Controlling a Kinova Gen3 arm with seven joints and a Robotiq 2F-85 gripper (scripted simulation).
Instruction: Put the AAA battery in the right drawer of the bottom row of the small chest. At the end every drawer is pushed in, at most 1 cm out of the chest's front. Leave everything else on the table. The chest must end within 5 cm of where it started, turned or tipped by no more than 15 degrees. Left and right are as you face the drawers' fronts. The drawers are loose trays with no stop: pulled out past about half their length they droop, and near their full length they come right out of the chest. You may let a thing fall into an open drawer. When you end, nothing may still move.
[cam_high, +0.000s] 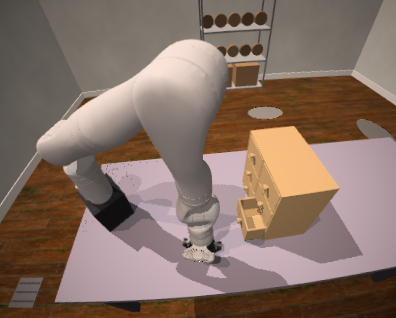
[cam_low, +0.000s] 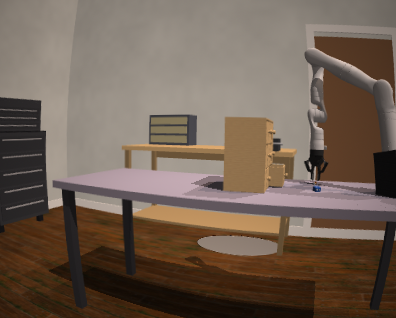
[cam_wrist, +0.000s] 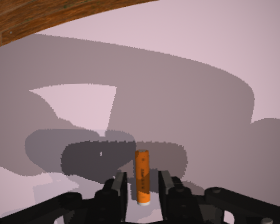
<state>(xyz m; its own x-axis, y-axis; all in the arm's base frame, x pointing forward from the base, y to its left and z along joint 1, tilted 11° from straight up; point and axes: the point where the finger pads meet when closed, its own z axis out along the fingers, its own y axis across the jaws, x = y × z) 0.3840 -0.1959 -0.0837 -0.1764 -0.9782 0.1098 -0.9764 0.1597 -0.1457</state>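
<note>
The AAA battery lies 3 cm below my hand. From my hand the other things lie so: small blue object: 20 cm to the left, 3 cm below, 1 cm behind.
</note>
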